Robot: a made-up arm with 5 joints.
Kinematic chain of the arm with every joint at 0, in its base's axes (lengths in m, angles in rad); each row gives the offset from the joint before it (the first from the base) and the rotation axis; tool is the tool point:
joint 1: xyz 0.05 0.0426 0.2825 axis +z
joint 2: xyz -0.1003 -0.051 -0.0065 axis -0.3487 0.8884 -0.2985
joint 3: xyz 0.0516 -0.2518 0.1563 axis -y
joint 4: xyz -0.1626 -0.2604 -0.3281 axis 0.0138 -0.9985 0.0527
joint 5: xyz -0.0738 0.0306 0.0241 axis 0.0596 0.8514 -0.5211
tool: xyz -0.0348 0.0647 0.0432
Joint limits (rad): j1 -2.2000..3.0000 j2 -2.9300..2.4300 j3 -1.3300..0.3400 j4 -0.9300..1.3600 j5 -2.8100..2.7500
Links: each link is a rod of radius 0.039 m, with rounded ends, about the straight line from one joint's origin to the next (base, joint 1, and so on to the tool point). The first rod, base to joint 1, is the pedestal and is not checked.
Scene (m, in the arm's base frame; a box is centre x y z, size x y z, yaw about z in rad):
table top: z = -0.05
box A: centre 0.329 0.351 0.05 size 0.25 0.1 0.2 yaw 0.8
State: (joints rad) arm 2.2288 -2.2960 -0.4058 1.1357 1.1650
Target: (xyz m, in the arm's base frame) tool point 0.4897 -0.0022 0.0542
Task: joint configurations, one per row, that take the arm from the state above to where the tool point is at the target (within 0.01 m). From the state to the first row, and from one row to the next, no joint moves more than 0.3 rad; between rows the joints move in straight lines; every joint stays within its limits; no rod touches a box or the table.
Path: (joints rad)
1: 1.9627 -2.3499 -0.2627 1.1554 1.2009
2: 1.6967 -2.4037 -0.1197 1.1750 1.2367
3: 1.4306 -2.4576 0.0234 1.1947 1.2726
4: 1.1645 -2.5114 0.1665 1.2144 1.3085
5: 1.0345 -2.4542 -0.0615 1.1396 1.3428
6: 0.9045 -2.3969 -0.2894 1.0647 1.3772
7: 0.7746 -2.3397 -0.5174 0.9899 1.4115
8: 0.6446 -2.2824 -0.7454 0.9150 1.4459

